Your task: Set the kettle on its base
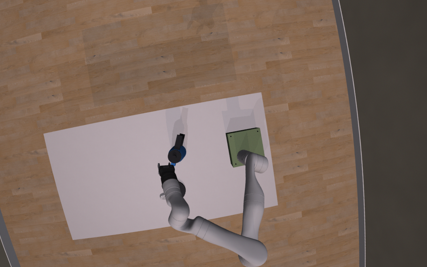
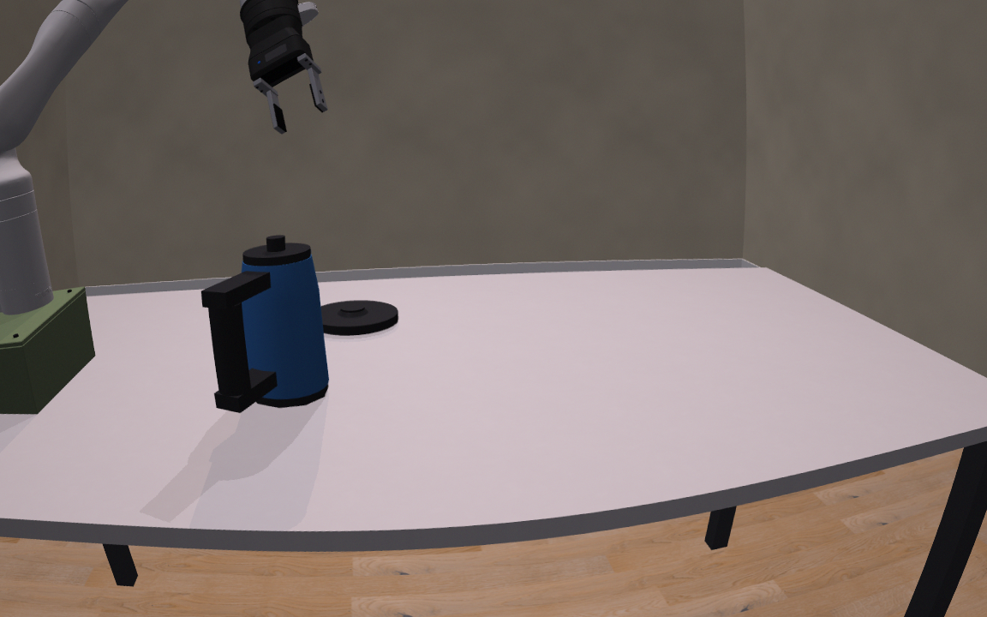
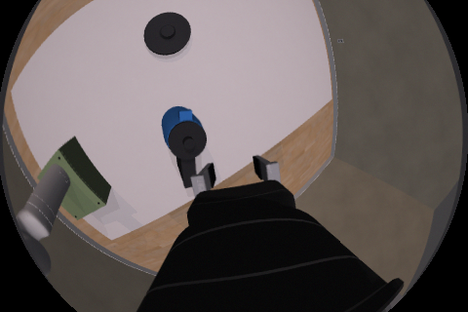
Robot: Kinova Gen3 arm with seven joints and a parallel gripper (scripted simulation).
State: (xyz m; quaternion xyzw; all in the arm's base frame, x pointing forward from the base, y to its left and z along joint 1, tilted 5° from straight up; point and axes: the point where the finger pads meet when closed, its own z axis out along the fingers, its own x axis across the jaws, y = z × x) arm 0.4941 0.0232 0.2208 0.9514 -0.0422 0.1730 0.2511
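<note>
Now: the blue kettle 30 mm behind my hand, 50 mm to the right of it and 250 mm below it. Round my hand: round black base: 280 mm to the left, 340 mm below.
</note>
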